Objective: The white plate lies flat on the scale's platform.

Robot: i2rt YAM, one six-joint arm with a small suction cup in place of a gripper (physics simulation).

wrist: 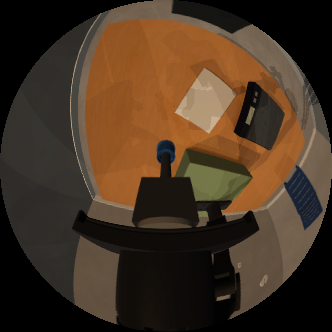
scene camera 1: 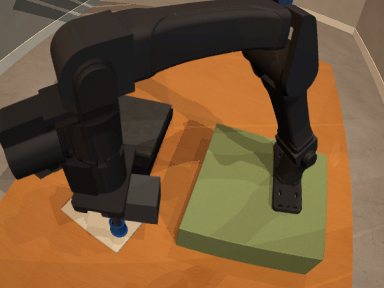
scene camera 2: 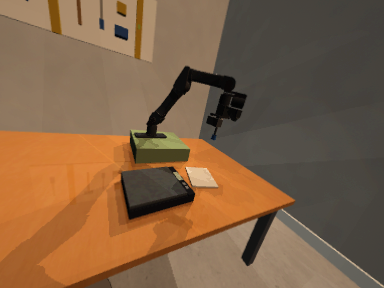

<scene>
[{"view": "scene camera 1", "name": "my suction cup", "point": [121, 231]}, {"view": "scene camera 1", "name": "white plate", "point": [93, 222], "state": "on the table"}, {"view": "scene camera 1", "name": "black scale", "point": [144, 123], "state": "on the table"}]
</scene>
